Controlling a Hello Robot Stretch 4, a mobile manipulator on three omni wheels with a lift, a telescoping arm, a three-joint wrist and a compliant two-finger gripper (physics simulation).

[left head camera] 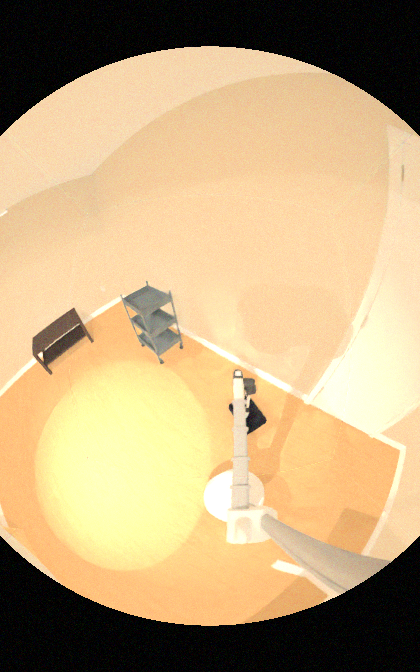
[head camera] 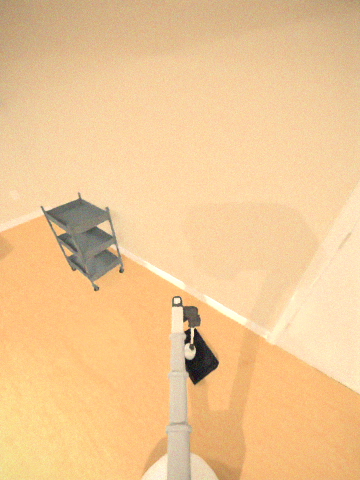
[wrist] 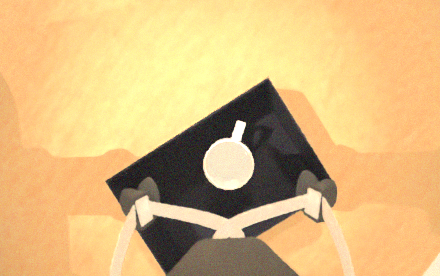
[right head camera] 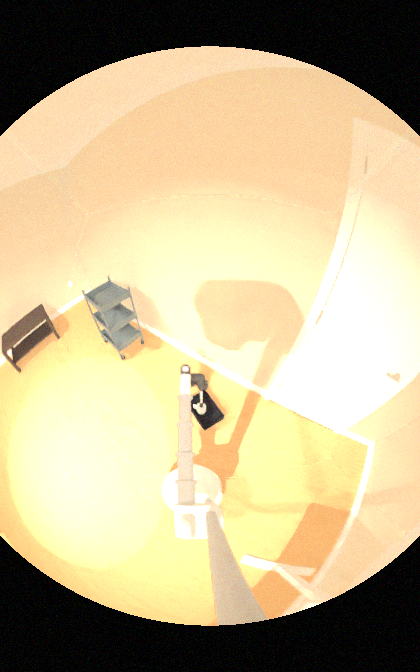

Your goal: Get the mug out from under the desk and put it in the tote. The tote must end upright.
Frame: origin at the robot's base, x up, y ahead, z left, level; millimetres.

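Where they show: gripper, fingertip midpoint: (head camera: 190,337) (wrist: 227,190).
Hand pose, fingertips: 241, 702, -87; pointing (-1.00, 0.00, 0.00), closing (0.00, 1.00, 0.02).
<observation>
After its pixels a point has its place, as x, y, z.
The cream mug (head camera: 190,351) @(-16, 718, -95) (right head camera: 200,409) @(-17, 706, -86) (wrist: 228,164) @(-16, 706, -98) stands inside the black tote (head camera: 205,363) @(-24, 639, -198) (left head camera: 257,418) @(-25, 660, -217) (right head camera: 214,416) @(-24, 636, -206) (wrist: 296,142) @(5, 828, -60), its round opening facing up and its handle towards the far side in the wrist view. The tote is upright on the floor, open side up. My gripper (head camera: 192,345) (right head camera: 201,403) @(241, 702, -87) (wrist: 227,190) @(241, 702, -87) is open above the tote; its fingertips are wide apart, with nothing between them, and the mug lies below and apart from them. In the left head view the arm hides the mug. The dark brown desk (left head camera: 56,330) @(423, 1418, 2363) (right head camera: 25,327) @(423, 1409, 2315) stands against the wall at the left.
A grey three-shelf cart (head camera: 77,216) @(635, 1582, 866) (left head camera: 147,299) @(635, 1588, 841) (right head camera: 107,295) @(635, 1585, 847) stands by the wall between the desk and the tote. The wall with its white baseboard (head camera: 225,308) @(57, 1024, -408) runs close behind the tote. A white door-like panel is at the right.
</observation>
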